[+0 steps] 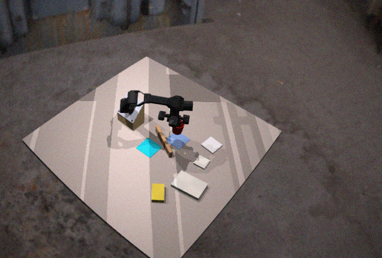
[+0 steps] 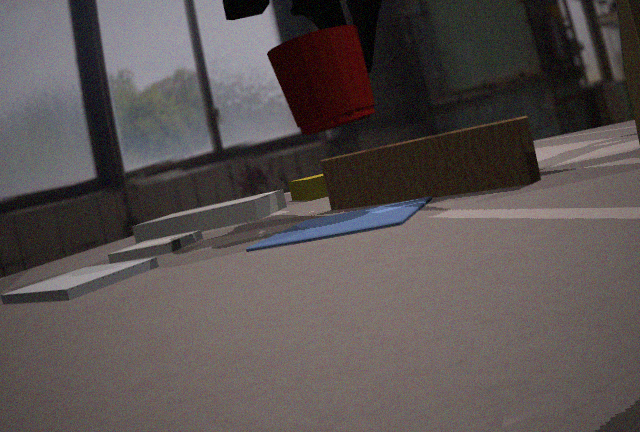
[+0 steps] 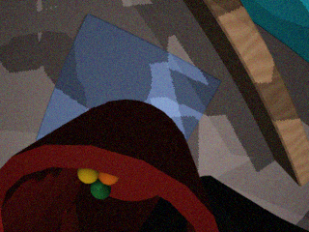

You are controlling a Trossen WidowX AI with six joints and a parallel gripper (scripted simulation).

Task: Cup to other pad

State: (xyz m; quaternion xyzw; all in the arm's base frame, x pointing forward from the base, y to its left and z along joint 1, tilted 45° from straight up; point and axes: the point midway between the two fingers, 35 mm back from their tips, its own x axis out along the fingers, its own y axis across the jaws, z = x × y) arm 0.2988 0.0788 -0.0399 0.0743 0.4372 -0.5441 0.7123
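Now: gripper tip 16 cm to the left of the cyan pad, 12 cm above it and 5 cm past it. The rest, counted from my gripper tip: wooden bar (10 cm below, 7 cm to the right, 1 cm behind); red cup (3 cm ahead, 2 cm to the left); blue pad (12 cm below, 3 cm ahead, 2 cm to the left).
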